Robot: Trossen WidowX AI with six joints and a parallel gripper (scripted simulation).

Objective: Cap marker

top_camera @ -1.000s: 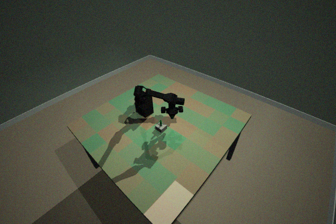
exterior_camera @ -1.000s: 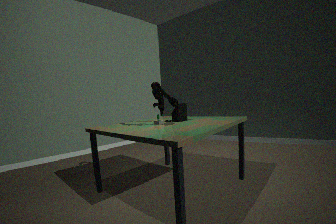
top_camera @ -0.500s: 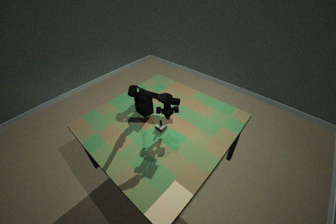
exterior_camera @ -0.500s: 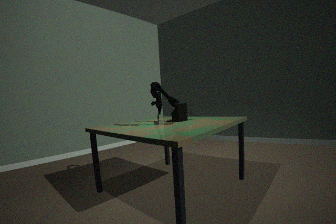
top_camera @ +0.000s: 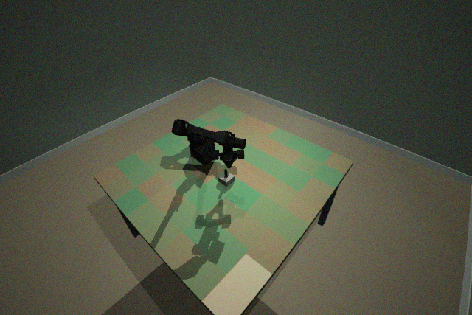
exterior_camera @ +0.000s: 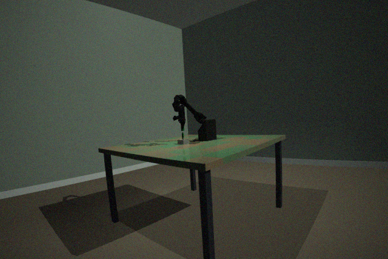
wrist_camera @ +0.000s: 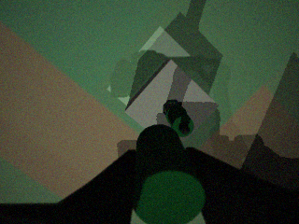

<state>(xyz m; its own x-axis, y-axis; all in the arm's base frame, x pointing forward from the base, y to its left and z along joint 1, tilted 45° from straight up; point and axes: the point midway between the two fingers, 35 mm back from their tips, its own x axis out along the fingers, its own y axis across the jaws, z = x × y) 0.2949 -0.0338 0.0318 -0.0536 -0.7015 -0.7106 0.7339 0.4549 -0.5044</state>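
Right now my gripper tip is 10 mm past the holder block, 20 mm to the left of it and 120 mm above it. Also, from my gripper tip: green marker cap (10 mm above).
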